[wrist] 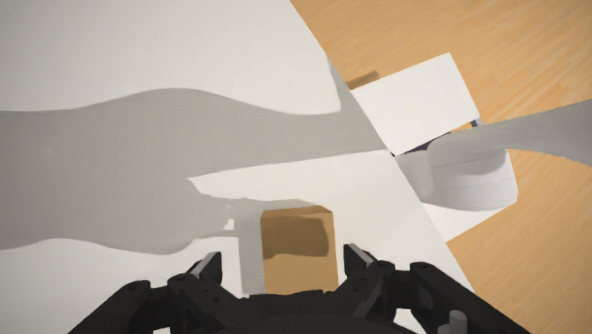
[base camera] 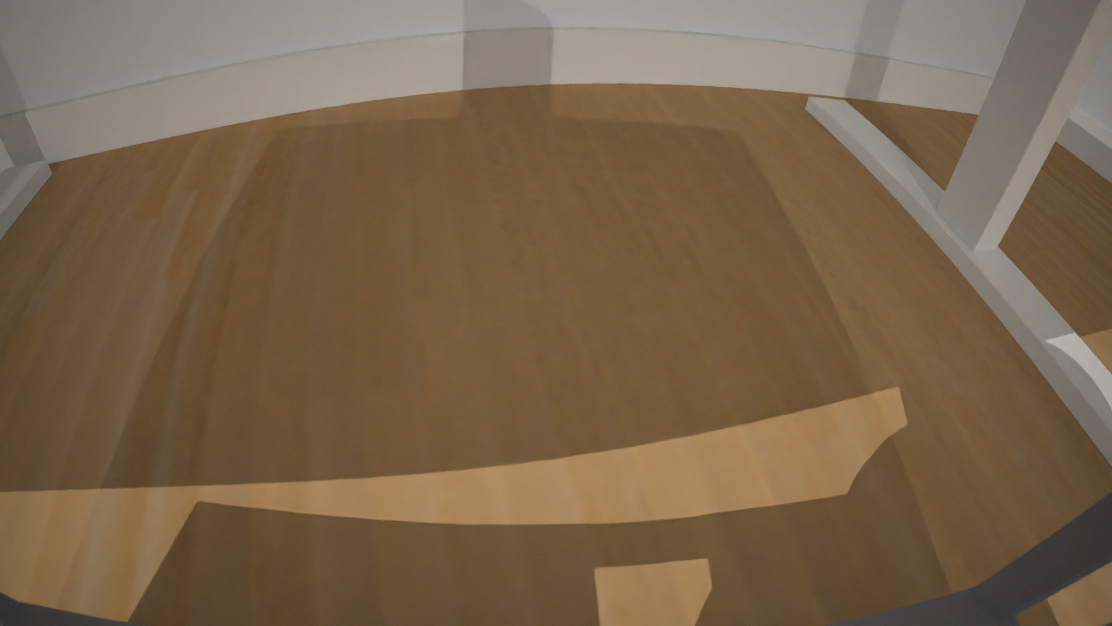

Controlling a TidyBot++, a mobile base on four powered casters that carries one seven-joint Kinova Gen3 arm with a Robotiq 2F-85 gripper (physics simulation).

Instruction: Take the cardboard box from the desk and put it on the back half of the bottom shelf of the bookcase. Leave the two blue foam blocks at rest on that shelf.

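Frame: origin at the arm's base, x left, y down, z back, level; millimetres.
Seen in the pictures: gripper, fingertip midpoint: [wrist: 283,261].
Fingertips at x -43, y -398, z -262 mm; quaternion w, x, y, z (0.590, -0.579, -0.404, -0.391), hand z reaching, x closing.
Note:
A point is followed by its place in that frame.
The cardboard box [wrist: 301,272] {y -374, x -20, z -256 mm} stands on the white desk [wrist: 150,45] {y -324, x -291, z -314 mm} in the wrist view, at the lower middle, with the gripper's shadow across its top. My gripper [wrist: 283,261] {y -398, x -43, z -262 mm} is open and empty. Its two fingertips show to the left and right of the box, and its body hides the near end of the box. Whether the fingers are above the box or level with it is hard to tell. The bookcase and the two blue foam blocks do not show in either view.
The robot's white base [wrist: 415,102] {y 14, x -147, z 206 mm} and grey arm [wrist: 530,131] {y -388, x -44, z -16 mm} are beyond the desk's right edge in the wrist view. In the base camera view, a white leg post [base camera: 1019,132] {y 217, x -540, z -548 mm} rises from a floor bar [base camera: 887,155] at the right, and a wall with a skirting board [base camera: 311,81] {y 352, x 266, z -854 mm} runs across the back.

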